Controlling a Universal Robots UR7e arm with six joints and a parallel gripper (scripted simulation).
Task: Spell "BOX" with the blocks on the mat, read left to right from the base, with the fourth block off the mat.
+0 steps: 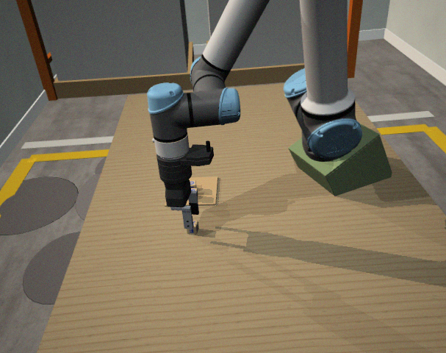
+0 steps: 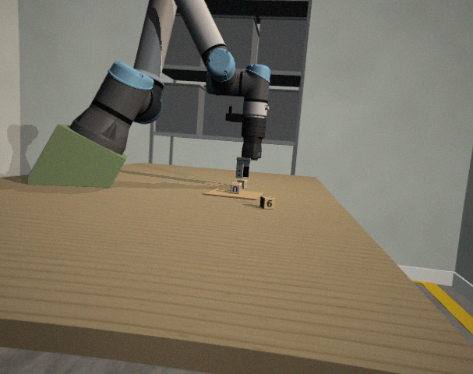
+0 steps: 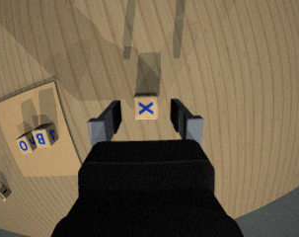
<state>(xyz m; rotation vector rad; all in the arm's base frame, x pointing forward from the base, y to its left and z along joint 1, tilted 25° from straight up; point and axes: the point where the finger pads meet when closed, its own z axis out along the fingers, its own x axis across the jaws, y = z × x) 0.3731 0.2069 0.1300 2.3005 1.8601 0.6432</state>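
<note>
The X block is 40 mm below my hand. The rest, counted from my hand: B block 140 mm to the right, 30 mm below, 10 mm ahead; O block 180 mm to the right, 30 mm below, 20 mm ahead; mat 180 mm to the right, 50 mm below, 20 mm ahead.
</note>
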